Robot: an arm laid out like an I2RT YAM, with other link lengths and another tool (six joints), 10 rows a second.
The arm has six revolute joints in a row. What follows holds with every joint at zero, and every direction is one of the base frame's.
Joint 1 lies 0.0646 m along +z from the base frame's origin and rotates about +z.
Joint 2 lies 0.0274 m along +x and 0.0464 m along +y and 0.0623 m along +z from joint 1 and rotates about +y.
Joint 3 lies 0.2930 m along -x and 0.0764 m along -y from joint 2 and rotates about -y.
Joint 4 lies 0.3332 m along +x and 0.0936 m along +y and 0.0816 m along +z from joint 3 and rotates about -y.
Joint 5 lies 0.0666 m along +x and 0.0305 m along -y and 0.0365 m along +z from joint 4 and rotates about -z.
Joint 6 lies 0.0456 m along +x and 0.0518 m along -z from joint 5 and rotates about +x.
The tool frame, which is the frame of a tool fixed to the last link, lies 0.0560 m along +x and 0.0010 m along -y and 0.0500 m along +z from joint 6; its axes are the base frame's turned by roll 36.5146, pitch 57.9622 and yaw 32.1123 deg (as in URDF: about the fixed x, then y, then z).
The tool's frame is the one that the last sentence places.
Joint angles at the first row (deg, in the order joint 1, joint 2, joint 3, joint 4, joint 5, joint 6):
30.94 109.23 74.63 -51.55 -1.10 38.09
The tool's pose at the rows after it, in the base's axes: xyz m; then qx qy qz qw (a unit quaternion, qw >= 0):
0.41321 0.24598 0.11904 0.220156 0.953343 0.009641 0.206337
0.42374 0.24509 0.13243 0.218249 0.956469 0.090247 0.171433
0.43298 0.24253 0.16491 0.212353 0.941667 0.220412 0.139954
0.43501 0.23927 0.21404 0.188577 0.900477 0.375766 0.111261
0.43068 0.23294 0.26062 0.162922 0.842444 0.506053 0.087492
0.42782 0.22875 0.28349 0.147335 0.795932 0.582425 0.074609
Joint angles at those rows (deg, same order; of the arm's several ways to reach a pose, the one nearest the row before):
28.93 109.23 75.88 -53.76 -6.66 35.22
25.74 108.40 77.01 -53.91 -16.43 30.35
21.47 105.54 77.30 -53.36 -31.00 24.05
17.21 102.19 77.74 -54.33 -48.86 16.16
14.02 99.99 78.41 -57.17 -65.01 8.49
12.56 99.52 78.48 -58.72 -75.07 3.31

